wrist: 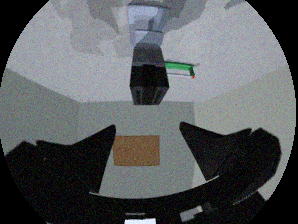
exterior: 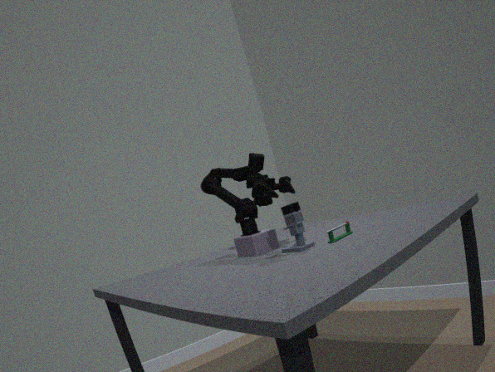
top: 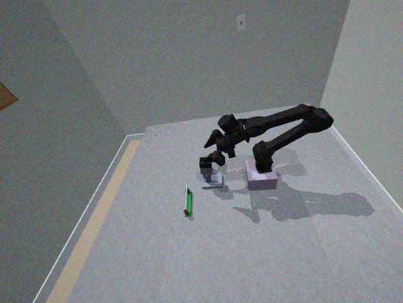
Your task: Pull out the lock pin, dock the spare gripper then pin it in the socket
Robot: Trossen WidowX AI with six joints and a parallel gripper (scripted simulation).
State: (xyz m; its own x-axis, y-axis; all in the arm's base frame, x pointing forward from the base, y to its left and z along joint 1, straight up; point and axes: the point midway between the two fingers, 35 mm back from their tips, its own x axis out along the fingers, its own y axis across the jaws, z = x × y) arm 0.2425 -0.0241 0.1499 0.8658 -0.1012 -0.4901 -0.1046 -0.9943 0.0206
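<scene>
The green cradle is 200 mm below my gripper tip, 130 mm ahead of it and 110 mm to the left of it. Also, from my gripper tip: socket: 170 mm below; then spare gripper: 90 mm below, 10 mm ahead.
</scene>
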